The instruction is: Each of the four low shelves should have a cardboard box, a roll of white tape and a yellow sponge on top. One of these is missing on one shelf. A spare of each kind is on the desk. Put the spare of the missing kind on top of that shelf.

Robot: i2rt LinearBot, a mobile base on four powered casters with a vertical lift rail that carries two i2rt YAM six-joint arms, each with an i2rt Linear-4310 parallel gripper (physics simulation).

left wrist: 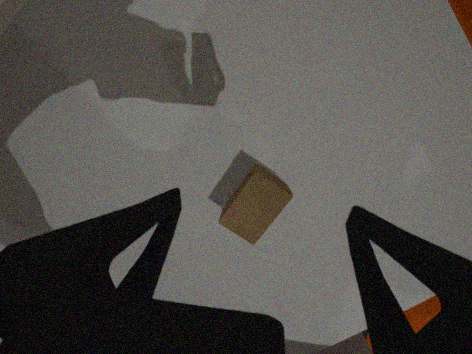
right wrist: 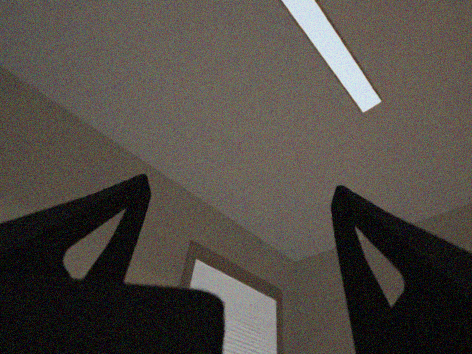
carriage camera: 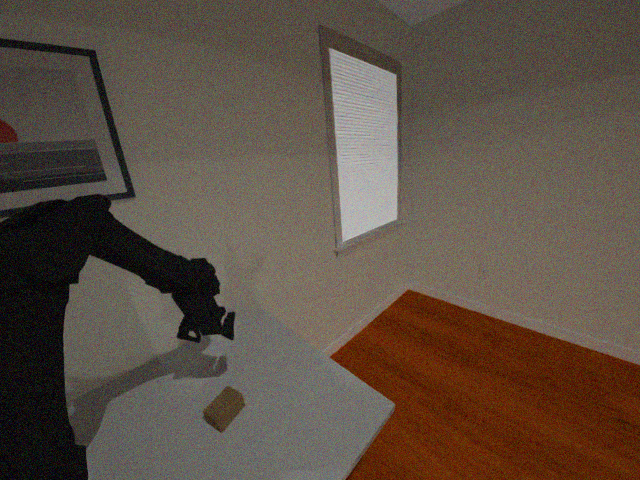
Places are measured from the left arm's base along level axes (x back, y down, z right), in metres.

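Pixels of known places: left gripper, between the fingertips: (left wrist: 263, 206) (carriage camera: 216, 339); right gripper, between the fingertips: (right wrist: 239, 189).
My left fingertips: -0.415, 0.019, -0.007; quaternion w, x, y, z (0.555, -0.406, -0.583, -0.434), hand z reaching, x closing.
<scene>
Behind a point stands the place of what it marks, as x, y, z.
A brown cardboard box (carriage camera: 224, 409) @(-0.323, 0.180, 0.015) (left wrist: 257, 205) @(-0.350, 0.180, 0.003) lies on the white desk (carriage camera: 310, 413) @(-0.342, 0.230, 0.245) (left wrist: 320, 125) @(-0.464, 0.230, 0.076), turned at an angle. My left gripper (carriage camera: 209, 335) @(-0.415, 0.019, -0.007) (left wrist: 263, 206) @(-0.415, 0.019, -0.007) is open and empty, pointing down above the desk. In the left wrist view the box shows between the two fingertips, some way beyond them, with its shadow beside it. My right gripper (right wrist: 239, 189) @(-0.042, -0.433, 0.694) is open and empty, pointing up toward the ceiling. The low shelves, the tape rolls and the sponges do not show in these views.
The wall with a framed picture (carriage camera: 114, 124) @(-0.651, -0.618, -0.319) and a window (carriage camera: 366, 144) @(-1.615, -0.540, 0.638) (right wrist: 240, 305) @(-1.670, -0.921, 0.694) rises behind the desk. The desk's corner and edge border the orange-brown wooden floor (carriage camera: 491, 403) @(-0.793, 0.950, 1.194). A ceiling light (right wrist: 335, 50) @(-0.208, -1.127, 0.906) shows in the right wrist view.
</scene>
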